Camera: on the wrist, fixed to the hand. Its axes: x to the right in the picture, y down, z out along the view.
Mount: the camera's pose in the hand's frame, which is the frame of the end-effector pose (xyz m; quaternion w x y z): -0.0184 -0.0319 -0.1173 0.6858 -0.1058 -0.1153 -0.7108
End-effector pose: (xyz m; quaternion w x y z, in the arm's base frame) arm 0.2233 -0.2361 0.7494 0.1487 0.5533 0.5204 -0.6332
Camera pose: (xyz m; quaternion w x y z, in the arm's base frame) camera 0.2693 -0.1334 0.7990 0.2296 0.0792 -0.8000 0.5487
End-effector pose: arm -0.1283 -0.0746 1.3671 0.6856 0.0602 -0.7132 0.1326
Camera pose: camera -0.0059 -0.0750 1.3551 0.4886 0.4910 -0.5394 -0.4788
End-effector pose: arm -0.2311 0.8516 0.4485 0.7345 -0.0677 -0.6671 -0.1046
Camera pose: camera -0.1272 0.7938 0.4171 0.3453 0.3380 -0.5792 -0.6566
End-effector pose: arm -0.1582 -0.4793 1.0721 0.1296 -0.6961 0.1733 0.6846
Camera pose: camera -0.0384 -0.4982 1.0921 0.5218 -0.5353 -0.4633 0.4759
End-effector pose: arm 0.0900 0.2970 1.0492 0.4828 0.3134 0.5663 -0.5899
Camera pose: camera 0.0459 0.4114 1.0587 0.0103 -0.3067 0.6179 -0.7239
